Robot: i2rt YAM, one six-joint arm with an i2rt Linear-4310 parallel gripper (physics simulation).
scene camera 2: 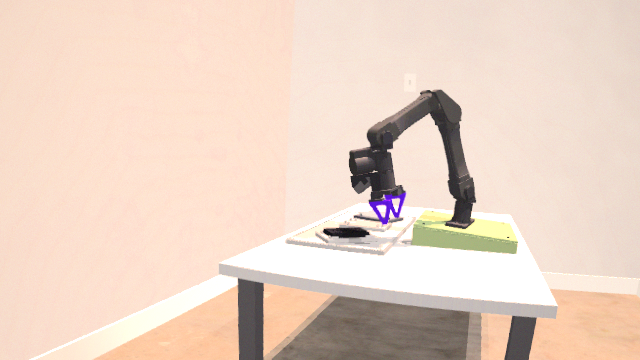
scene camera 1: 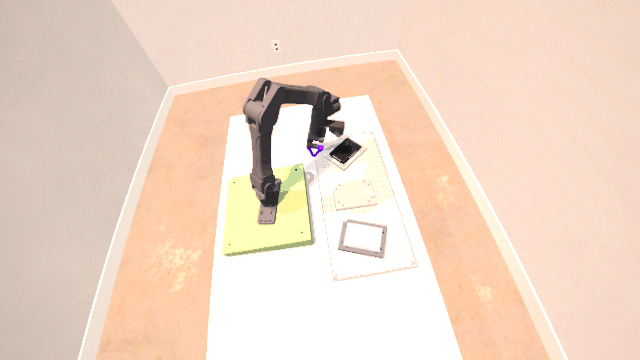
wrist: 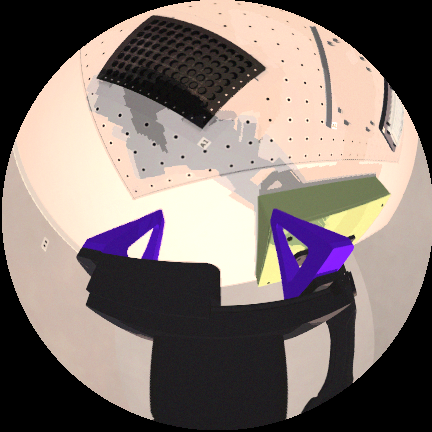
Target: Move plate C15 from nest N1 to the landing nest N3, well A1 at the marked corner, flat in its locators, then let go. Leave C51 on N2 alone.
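A black well plate [scene camera 1: 346, 150] [scene camera 2: 345, 232] [wrist: 182, 65], apparently C15, sits turned at an angle on its pale nest [scene camera 1: 344, 166]. An A1 tag lies by its near corner in the wrist view. My gripper [scene camera 1: 314, 151] [scene camera 2: 391, 219] [wrist: 217, 214] has purple fingers, wide open and empty. It hangs low beside the black plate, on the arm-base side, with no finger around it. The pale middle nest [scene camera 1: 352, 194] [wrist: 352, 80], apparently N3, has small locators and holds no plate. A white plate [scene camera 1: 363, 236] [wrist: 396, 120], apparently C51, lies in a dark grey frame nest [scene camera 1: 343, 236]. Plate and nest names cannot be read.
The nests stand on a pale perforated board [wrist: 300, 110] on the white table [scene camera 1: 270, 310] [scene camera 2: 400, 275]. The arm stands on a raised yellow-green block [scene camera 1: 240, 215] [scene camera 2: 465, 240] [wrist: 320, 200], close beside the board. The arm's shadow falls across part of the board.
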